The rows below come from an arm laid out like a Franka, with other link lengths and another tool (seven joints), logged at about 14 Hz.
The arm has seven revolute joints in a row. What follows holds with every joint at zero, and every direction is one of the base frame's. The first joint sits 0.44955 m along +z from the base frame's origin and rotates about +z. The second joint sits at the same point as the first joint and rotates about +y. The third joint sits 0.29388 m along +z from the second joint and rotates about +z. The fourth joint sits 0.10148 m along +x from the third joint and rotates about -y. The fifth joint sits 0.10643 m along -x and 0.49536 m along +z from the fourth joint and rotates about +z. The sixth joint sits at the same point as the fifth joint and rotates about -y. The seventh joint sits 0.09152 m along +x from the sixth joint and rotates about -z. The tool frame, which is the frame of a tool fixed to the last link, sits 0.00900 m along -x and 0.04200 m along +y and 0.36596 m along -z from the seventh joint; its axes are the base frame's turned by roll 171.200, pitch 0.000 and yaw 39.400 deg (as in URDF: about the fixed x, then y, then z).
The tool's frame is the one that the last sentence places.
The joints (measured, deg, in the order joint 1, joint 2, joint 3, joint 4, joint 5, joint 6, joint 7), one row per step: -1.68 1.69 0.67 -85.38 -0.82 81.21 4.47; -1.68 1.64 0.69 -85.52 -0.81 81.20 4.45; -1.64 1.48 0.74 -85.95 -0.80 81.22 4.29; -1.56 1.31 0.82 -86.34 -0.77 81.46 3.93; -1.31 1.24 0.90 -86.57 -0.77 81.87 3.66; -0.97 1.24 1.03 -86.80 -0.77 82.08 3.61; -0.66 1.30 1.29 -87.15 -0.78 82.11 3.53; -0.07 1.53 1.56 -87.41 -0.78 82.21 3.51; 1.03 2.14 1.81 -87.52 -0.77 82.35 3.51; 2.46 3.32 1.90 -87.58 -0.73 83.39 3.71
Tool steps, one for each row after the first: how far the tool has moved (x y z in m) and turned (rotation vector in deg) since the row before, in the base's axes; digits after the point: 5 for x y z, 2 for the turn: -0.00072 0.00030 -0.00075 0.01 0.10 0.04; -0.00199 0.00110 -0.00219 0.03 0.25 0.25; -0.00059 0.00197 -0.00150 0.07 -0.02 0.52; 0.00124 0.00368 -0.00101 0.03 -0.25 0.60; 0.00004 0.00529 -0.00198 0.01 0.02 0.52; -0.00177 0.00633 -0.00393 0.00 0.38 0.65; -0.00112 0.00965 -0.00493 0.01 0.39 0.88; -0.00074 0.01522 -0.00776 0.01 0.58 1.35; 0.00492 0.01782 -0.01319 0.04 0.20 1.33
